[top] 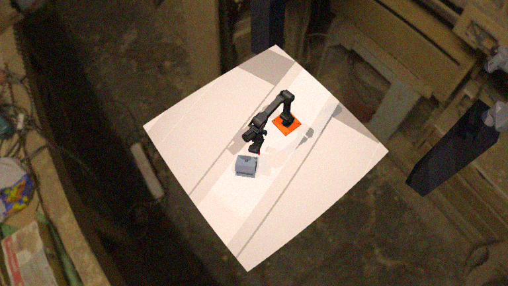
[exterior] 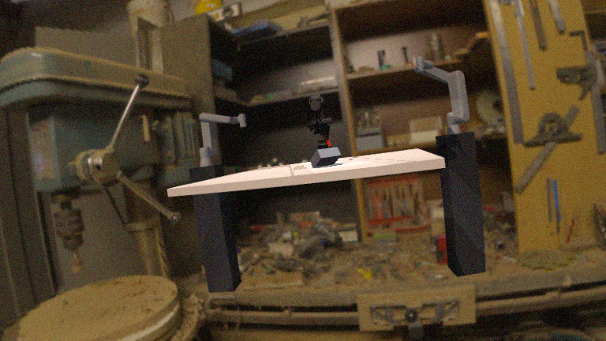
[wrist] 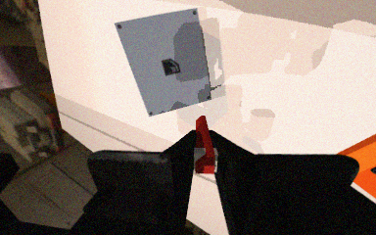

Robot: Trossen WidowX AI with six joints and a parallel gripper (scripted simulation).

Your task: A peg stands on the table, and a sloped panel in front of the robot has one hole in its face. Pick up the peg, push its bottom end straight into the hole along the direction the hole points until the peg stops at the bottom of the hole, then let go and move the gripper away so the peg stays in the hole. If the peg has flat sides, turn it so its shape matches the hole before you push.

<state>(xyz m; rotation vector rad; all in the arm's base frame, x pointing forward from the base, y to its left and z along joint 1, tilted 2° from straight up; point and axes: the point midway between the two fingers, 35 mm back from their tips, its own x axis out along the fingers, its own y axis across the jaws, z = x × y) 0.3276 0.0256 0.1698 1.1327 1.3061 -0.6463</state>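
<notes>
My gripper tip is 90 mm short of the grey sloped panel, 20 mm to the left of it and 100 mm above it. Round my gripper tip: red peg (20 mm above).
</notes>
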